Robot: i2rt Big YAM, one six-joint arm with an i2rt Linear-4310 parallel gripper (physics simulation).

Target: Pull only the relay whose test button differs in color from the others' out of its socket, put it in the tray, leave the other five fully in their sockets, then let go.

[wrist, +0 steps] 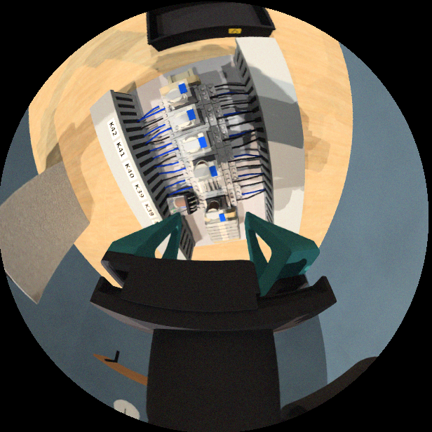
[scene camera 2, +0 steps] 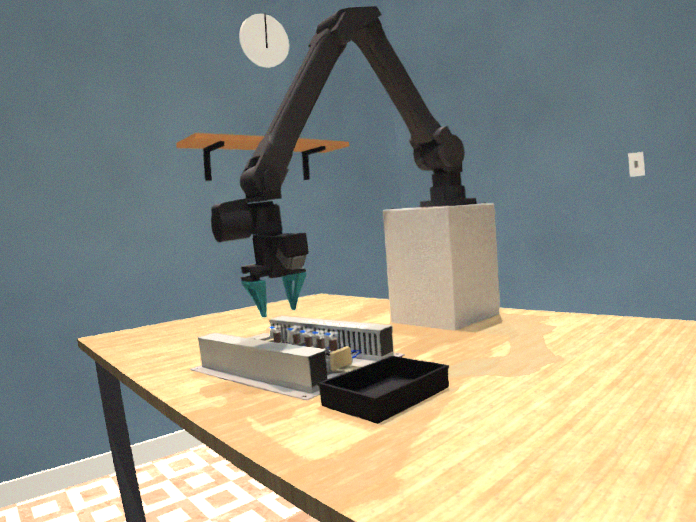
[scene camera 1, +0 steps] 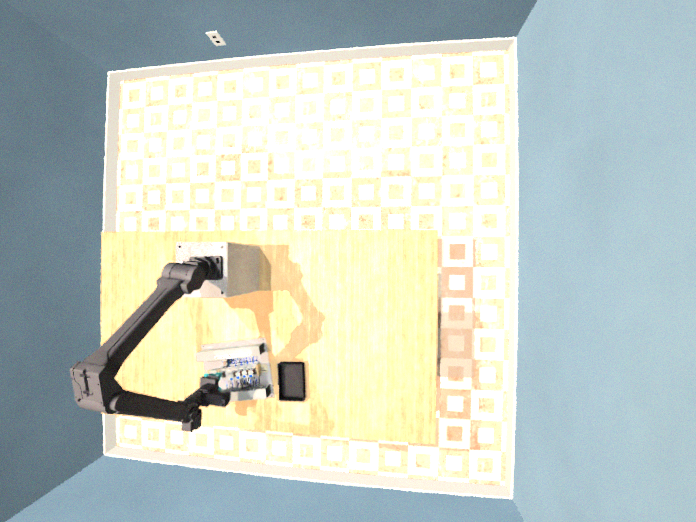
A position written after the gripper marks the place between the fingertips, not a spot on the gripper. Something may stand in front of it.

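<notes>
Scene camera 2 shows the gripper (scene camera 2: 279, 313). In the wrist view the gripper (wrist: 212, 217) can be seen again, along with a baseplate (wrist: 221, 69).
</notes>
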